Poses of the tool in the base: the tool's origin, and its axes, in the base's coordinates. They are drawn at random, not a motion.
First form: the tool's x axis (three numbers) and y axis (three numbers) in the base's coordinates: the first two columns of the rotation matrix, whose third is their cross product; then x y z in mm.
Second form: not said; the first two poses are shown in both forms.
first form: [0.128 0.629 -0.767 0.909 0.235 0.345 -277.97 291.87 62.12]
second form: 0.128 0.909 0.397 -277.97; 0.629 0.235 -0.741 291.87; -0.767 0.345 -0.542 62.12; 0 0 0 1
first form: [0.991 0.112 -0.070 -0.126 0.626 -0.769 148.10 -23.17 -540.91]
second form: 0.991 -0.126 -0.042 148.10; 0.112 0.626 0.771 -23.17; -0.070 -0.769 0.634 -540.91; 0 0 0 1
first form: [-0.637 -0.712 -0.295 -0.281 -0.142 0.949 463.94 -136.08 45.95]
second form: -0.637 -0.281 -0.718 463.94; -0.712 -0.142 0.687 -136.08; -0.295 0.949 -0.110 45.95; 0 0 0 1
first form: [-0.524 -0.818 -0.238 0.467 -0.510 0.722 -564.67 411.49 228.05]
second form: -0.524 0.467 -0.712 -564.67; -0.818 -0.510 0.267 411.49; -0.238 0.722 0.649 228.05; 0 0 0 1
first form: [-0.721 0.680 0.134 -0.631 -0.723 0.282 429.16 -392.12 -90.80]
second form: -0.721 -0.631 0.289 429.16; 0.680 -0.723 0.119 -392.12; 0.134 0.282 0.950 -90.80; 0 0 0 1
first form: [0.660 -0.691 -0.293 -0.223 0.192 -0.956 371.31 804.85 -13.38]
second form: 0.660 -0.223 0.717 371.31; -0.691 0.192 0.696 804.85; -0.293 -0.956 -0.027 -13.38; 0 0 0 1
